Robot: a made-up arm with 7 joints. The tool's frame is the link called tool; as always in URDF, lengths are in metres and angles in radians. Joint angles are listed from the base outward.
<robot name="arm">
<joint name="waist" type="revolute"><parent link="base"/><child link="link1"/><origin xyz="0 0 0.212"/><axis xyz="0 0 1"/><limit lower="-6.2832" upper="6.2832"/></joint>
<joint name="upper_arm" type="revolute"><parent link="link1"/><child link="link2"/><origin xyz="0 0 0"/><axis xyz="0 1 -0.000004"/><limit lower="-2.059" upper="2.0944"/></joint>
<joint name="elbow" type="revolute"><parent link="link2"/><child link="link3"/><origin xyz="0 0 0.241"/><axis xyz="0 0 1"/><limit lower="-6.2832" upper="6.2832"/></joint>
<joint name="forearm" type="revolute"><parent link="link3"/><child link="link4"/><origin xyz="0.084 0 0"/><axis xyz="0 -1 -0.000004"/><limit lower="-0.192" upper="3.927"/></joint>
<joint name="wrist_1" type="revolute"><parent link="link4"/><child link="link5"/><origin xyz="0.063 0 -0.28"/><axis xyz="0 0.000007 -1"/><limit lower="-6.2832" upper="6.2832"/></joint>
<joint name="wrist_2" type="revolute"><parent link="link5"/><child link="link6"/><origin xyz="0 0 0"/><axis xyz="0 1 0.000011"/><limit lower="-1.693" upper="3.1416"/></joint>
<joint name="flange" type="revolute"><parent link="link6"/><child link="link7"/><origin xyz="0.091 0 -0.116"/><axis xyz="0 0.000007 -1"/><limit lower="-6.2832" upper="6.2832"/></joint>
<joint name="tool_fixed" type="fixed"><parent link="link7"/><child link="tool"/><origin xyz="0 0 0" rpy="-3.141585 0 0"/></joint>
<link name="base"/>
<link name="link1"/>
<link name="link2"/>
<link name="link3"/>
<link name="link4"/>
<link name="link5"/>
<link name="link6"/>
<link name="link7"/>
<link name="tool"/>
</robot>
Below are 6 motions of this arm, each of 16 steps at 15 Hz.
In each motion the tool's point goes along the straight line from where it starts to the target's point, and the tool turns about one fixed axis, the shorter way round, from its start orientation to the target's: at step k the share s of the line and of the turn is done. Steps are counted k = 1, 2, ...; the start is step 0. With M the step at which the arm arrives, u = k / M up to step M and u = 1 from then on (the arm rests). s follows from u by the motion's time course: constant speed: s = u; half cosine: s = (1 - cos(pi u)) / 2; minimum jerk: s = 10 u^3 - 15 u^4 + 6 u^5.
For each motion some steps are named. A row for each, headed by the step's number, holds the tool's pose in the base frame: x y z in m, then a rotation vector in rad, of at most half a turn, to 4 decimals.
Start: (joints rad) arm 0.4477 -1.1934 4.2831 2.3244 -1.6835 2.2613 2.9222
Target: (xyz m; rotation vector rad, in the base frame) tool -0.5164 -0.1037 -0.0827 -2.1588 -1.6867 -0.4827
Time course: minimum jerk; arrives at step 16
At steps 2, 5, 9, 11, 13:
2: -0.4222 -0.3632 0.1745 -1.8663 -1.2137 -0.3797
5: -0.4379 -0.3199 0.1316 -1.9179 -1.2902 -0.3968
9: -0.4796 -0.2050 0.0177 -2.0498 -1.4979 -0.4424
11: -0.4992 -0.1512 -0.0357 -2.1086 -1.5975 -0.4638
13: -0.5117 -0.1166 -0.0700 -2.1454 -1.6624 -0.4776

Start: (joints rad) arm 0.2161 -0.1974 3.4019 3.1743 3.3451 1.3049 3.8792
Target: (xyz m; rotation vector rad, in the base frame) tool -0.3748 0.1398 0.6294 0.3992 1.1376 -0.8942
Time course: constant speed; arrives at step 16
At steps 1, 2, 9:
1: -0.0811 0.0319 0.8341 -0.0050 1.2664 1.0621
2: -0.1007 0.0391 0.8205 0.0266 1.2835 0.9317
9: -0.2378 0.0894 0.7249 0.2295 1.2983 0.0145

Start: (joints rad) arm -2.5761 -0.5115 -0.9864 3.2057 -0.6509 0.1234 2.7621
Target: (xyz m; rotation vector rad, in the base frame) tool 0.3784 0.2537 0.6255 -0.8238 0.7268 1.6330
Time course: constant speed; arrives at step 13
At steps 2, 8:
2: 0.3162 0.1228 0.7478 -0.0413 0.6445 1.6706
8: 0.3501 0.1942 0.6811 -0.4672 0.6964 1.6687

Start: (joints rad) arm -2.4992 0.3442 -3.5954 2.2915 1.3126 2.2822 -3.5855
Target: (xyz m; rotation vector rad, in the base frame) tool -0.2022 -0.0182 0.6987 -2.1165 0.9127 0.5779
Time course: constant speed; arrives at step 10
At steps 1, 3, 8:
1: 0.0766 0.0802 0.7271 -1.9087 1.5025 1.1277
3: 0.0146 0.0583 0.7208 -1.9737 1.3739 1.0056
8: -0.1402 0.0037 0.7050 -2.0886 1.0457 0.6997

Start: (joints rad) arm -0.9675 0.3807 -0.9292 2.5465 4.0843 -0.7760 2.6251
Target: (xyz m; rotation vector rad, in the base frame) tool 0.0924 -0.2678 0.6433 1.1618 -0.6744 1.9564
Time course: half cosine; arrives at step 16
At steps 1, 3, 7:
1: 0.1151 -0.4232 0.5592 1.4885 -0.9271 1.3873
3: 0.1134 -0.4115 0.5655 1.4676 -0.9104 1.4327
7: 0.1061 -0.3615 0.5925 1.3715 -0.8349 1.6219

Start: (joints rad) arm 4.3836 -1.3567 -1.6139 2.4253 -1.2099 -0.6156 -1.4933
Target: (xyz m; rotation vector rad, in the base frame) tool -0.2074 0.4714 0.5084 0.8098 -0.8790 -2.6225
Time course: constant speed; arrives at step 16
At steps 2, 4, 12, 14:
2: -0.0580 0.5499 0.4580 0.0581 -1.0780 -2.4154
4: -0.0793 0.5387 0.4652 0.1615 -1.0558 -2.4553
12: -0.1647 0.4938 0.4940 0.5890 -0.9464 -2.5813
14: -0.1861 0.4826 0.5012 0.6989 -0.9138 -2.6038

